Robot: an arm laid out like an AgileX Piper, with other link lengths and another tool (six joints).
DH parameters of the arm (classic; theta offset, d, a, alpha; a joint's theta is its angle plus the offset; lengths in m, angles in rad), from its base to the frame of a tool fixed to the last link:
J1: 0 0.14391 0 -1.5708
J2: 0.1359 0 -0.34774 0
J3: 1.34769 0 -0.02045 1.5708
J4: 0 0.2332 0 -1.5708
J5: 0 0 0 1.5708
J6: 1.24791 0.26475 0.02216 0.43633
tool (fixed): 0 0.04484 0 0
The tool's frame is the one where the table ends.
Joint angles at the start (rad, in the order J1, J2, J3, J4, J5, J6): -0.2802 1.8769 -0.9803 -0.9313 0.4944 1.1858
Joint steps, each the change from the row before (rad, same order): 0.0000 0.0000 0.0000 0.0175 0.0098 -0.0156; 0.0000 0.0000 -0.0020 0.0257 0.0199 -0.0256; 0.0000 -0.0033 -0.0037 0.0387 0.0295 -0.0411; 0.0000 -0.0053 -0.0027 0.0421 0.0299 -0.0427; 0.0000 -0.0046 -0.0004 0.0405 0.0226 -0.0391; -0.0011 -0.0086 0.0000 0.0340 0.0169 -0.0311
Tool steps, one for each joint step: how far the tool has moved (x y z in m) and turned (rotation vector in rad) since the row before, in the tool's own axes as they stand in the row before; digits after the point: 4 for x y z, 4 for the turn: -0.0006 -0.0036 0.0014 0.0128 -0.0018 0.0006; -0.0020 -0.0056 0.0021 0.0209 -0.0067 0.0004; -0.0030 -0.0081 0.0016 0.0283 -0.0088 -0.0016; -0.0022 -0.0091 0.0013 0.0299 -0.0054 -0.0020; -0.0001 -0.0087 0.0016 0.0274 0.0006 -0.0042; -0.0002 -0.0067 -0.0004 0.0180 0.0045 -0.0010
